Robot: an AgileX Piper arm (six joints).
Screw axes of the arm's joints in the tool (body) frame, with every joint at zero. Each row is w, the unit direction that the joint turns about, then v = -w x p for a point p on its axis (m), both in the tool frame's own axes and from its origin. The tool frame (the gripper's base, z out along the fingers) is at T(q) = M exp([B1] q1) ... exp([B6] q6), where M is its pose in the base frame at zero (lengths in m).
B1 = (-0.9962, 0, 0.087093, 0, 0.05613, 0)
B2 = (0, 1, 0, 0.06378, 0, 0.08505)
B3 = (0, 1, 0, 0.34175, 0, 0.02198)
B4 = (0, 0, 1, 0, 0, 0)
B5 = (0, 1, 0, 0.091, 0, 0)
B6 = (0, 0, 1, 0, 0, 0)
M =
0.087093 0 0.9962 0.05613
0 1 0 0
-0.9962 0 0.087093 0.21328
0 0 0 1
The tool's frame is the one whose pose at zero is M.
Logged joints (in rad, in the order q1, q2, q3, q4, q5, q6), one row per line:
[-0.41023 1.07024 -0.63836 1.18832 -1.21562 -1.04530]
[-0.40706 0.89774 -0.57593 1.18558 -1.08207 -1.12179]
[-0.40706 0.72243 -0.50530 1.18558 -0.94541 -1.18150]
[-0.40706 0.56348 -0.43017 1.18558 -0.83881 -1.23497]
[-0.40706 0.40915 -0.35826 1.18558 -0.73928 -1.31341]
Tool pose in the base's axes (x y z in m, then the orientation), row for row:
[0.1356 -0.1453 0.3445 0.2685 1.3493 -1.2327]
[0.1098 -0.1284 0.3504 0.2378 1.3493 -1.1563]
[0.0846 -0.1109 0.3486 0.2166 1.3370 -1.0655]
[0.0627 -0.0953 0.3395 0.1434 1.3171 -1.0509]
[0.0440 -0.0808 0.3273 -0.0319 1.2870 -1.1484]
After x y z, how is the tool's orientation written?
As angles about the fixed x, y, z axes (roll, pitch, yaw), in radians.
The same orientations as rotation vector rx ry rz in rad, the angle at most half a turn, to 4 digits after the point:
[1.0344 1.0381 -1.2036]
[0.9621 1.0828 -1.1221]
[0.8812 1.1133 -1.0363]
[0.8036 1.1304 -0.9810]
[0.7084 1.1478 -0.9586]

